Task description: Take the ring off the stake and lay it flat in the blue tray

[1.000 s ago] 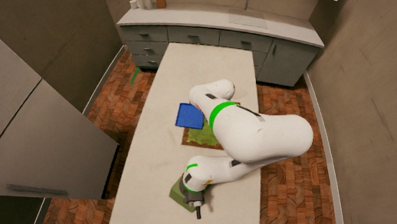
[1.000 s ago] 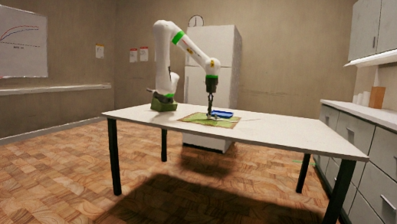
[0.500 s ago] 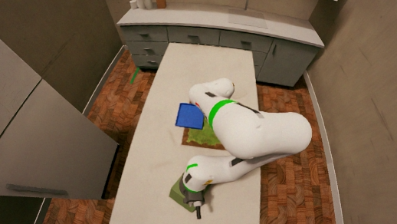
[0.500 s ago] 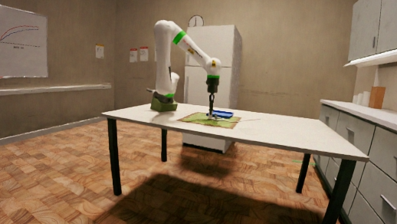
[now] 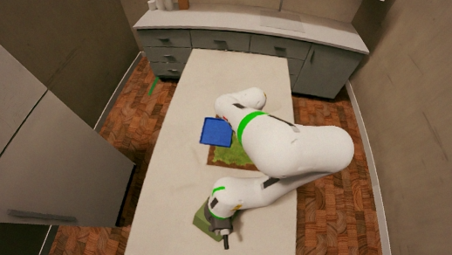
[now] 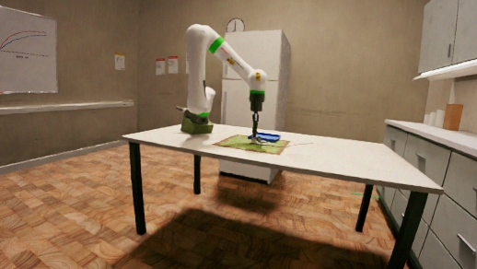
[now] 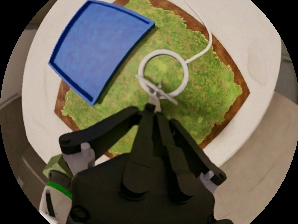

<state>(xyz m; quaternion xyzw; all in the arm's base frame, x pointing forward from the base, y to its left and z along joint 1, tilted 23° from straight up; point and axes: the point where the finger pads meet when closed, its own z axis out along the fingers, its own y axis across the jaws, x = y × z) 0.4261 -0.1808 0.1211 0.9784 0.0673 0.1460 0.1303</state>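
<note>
Right now my hand is 3 cm short of the grey stake, 2 cm above it and 1 cm to the right of it. The rest, counted from my hand: blue tray (17 cm to the left, 7 cm ahead, 3 cm below); then green mat (5 cm below, 1 cm to the left).
</note>
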